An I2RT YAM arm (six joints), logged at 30 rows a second.
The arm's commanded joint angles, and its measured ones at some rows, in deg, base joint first. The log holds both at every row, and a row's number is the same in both.
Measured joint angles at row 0:
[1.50 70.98 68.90 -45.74 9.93 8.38]
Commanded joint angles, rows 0 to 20:
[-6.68 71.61 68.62 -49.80 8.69 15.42]
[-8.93 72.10 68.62 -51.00 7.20 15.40]
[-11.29 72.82 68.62 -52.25 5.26 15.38]
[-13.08 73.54 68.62 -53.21 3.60 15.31]
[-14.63 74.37 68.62 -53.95 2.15 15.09]
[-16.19 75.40 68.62 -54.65 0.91 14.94]
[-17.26 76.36 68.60 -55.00 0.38 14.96]
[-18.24 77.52 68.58 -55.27 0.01 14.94]
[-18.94 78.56 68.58 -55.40 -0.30 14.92]
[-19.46 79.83 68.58 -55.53 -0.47 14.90]
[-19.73 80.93 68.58 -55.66 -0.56 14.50]
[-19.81 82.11 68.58 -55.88 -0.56 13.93]
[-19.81 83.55 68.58 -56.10 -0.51 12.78]
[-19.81 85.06 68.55 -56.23 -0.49 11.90]
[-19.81 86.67 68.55 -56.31 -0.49 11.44]
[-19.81 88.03 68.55 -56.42 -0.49 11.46]
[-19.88 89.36 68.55 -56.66 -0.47 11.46]
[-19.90 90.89 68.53 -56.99 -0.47 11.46]
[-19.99 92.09 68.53 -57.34 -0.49 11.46]
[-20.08 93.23 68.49 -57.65 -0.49 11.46]
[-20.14 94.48 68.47 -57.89 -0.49 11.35]
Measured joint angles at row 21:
[-19.59 91.83 68.71 -57.34 0.05 12.51]
